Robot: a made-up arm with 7 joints. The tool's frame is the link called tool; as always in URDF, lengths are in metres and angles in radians. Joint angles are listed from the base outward.
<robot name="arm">
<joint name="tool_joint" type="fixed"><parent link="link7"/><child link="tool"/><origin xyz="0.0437 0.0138 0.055" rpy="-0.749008 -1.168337 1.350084"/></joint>
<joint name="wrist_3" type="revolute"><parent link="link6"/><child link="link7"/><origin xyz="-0.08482 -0.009 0.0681" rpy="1.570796 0 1.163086"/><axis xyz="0 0 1"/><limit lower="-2.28" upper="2.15"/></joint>
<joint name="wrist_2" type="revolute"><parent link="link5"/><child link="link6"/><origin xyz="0.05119 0.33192 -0.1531" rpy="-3.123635 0.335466 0.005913"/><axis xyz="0 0 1"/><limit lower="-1.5" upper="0.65"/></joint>
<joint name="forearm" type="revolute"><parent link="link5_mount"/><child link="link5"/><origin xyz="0.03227 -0.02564 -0.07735" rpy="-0.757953 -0.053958 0.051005"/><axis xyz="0 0 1"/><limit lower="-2.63" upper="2.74"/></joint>
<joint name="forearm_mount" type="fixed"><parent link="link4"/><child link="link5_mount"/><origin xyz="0.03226 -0.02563 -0.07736" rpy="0 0 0"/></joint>
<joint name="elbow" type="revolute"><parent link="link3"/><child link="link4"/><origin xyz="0.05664 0.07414 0.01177" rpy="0.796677 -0.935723 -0.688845"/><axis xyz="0 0 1"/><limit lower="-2.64" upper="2.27"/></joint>
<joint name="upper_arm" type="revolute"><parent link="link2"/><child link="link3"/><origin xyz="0.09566 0.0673 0.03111" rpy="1.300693 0.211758 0.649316"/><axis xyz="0 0 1"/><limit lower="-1.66" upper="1.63"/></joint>
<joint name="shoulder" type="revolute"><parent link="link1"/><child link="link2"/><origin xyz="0.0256 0.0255 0.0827" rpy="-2.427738 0.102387 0.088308"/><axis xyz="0 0 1"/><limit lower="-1.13" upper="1.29"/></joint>
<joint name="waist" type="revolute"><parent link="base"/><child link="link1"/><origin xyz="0.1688 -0.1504 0.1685" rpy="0 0 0"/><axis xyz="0 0 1"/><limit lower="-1.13" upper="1.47"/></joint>
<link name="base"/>
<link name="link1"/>
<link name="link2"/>
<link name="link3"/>
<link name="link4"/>
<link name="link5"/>
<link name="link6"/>
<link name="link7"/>
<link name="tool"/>
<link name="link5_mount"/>
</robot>
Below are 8 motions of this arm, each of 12 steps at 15 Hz.
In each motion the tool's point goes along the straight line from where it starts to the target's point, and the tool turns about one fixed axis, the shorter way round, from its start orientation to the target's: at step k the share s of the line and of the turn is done. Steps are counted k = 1, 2, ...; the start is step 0. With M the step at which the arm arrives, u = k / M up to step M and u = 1 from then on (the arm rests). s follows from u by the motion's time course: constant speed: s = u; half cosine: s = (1 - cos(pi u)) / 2; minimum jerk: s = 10 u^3 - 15 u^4 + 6 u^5.
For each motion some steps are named. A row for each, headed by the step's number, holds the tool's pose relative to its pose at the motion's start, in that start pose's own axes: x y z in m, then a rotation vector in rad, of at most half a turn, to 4 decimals.
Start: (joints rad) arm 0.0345 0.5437 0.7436 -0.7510 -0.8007 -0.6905 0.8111
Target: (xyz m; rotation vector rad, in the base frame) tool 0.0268 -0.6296 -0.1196 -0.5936 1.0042 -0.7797
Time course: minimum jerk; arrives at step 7
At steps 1, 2, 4, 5, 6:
1: -0.0043 -0.0044 -0.0043 0.0090 0.0029 -0.0063
2: -0.0269 -0.0271 -0.0269 0.0559 0.0182 -0.0390
4: -0.1175 -0.1184 -0.1177 0.2441 0.0795 -0.1705
5: -0.1590 -0.1603 -0.1592 0.3302 0.1076 -0.2306
6: -0.1816 -0.1830 -0.1818 0.3771 0.1228 -0.2634

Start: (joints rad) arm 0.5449 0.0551 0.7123 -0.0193 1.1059 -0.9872 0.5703
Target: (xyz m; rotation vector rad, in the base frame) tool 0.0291 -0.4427 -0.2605 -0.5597 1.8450 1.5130
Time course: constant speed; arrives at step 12
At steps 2, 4, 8, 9, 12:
2: 0.0224 -0.0004 0.0378 0.1941 -0.1611 -0.0737
4: 0.0449 -0.0007 0.0757 0.3882 -0.3221 -0.1474
8: 0.0897 -0.0014 0.1513 0.7764 -0.6442 -0.2948
9: 0.1010 -0.0016 0.1702 0.8735 -0.7248 -0.3317
12: 0.1346 -0.0022 0.2270 1.1647 -0.9664 -0.4422

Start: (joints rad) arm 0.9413 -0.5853 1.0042 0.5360 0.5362 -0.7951 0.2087
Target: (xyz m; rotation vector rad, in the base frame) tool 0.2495 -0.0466 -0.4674 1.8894 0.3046 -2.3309
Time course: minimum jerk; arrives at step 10
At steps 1, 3, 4, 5, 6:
1: 0.0010 -0.0007 0.0011 0.0094 -0.0014 -0.0037
3: 0.0187 -0.0132 0.0218 0.1794 -0.0275 -0.0707
4: 0.0364 -0.0256 0.0423 0.3493 -0.0536 -0.1377
5: 0.0573 -0.0404 0.0667 0.5501 -0.0844 -0.2169
6: 0.0782 -0.0551 0.0911 0.7510 -0.1152 -0.2961

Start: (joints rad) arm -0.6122 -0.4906 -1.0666 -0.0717 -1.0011 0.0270 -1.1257
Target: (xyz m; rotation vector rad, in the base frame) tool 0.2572 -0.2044 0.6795 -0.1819 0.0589 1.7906
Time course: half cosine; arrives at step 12
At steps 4, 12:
4: 0.0535 -0.0141 -0.0446 -0.0181 0.1787 -0.1506
12: 0.2141 -0.0564 -0.1784 -0.0723 0.7148 -0.6025

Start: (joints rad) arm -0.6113 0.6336 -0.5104 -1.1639 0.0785 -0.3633 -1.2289
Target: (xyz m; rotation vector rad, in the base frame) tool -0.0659 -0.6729 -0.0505 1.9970 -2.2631 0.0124
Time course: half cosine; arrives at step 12
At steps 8, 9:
8: -0.0930 0.0127 0.0343 0.1282 -0.5533 -0.1612
9: -0.1058 0.0145 0.0391 0.1459 -0.6296 -0.1835

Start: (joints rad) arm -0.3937 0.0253 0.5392 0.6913 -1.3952 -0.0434 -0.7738
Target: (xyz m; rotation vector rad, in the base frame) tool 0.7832 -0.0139 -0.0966 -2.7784 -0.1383 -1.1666
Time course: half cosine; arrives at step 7
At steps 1, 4, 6, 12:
1: 0.0013 -0.0123 0.0035 -0.0161 0.0022 -0.0276
4: 0.0155 -0.1523 0.0430 -0.1990 0.0270 -0.3401
6: 0.0241 -0.2368 0.0669 -0.3095 0.0420 -0.5289
12: 0.0254 -0.2491 0.0704 -0.3256 0.0442 -0.5565

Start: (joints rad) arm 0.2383 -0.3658 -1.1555 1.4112 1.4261 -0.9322 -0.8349
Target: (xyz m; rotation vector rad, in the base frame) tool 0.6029 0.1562 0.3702 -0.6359 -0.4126 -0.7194
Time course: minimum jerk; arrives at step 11
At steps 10, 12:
10: -0.6015 0.0564 -0.1055 -1.0294 0.1342 1.0835
12: -0.6054 0.0568 -0.1062 -1.0362 0.1351 1.0906

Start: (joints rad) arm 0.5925 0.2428 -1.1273 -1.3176 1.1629 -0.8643 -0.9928
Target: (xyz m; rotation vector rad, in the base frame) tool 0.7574 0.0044 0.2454 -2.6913 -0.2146 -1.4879
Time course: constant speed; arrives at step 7
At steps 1, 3, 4, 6, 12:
1: -0.0018 -0.0573 -0.0268 0.0409 0.1301 -0.0370
3: -0.0054 -0.1719 -0.0803 0.1226 0.3903 -0.1109
4: -0.0071 -0.2292 -0.1070 0.1634 0.5205 -0.1478
6: -0.0107 -0.3438 -0.1606 0.2451 0.7807 -0.2217
12: -0.0125 -0.4011 -0.1873 0.2860 0.9108 -0.2587

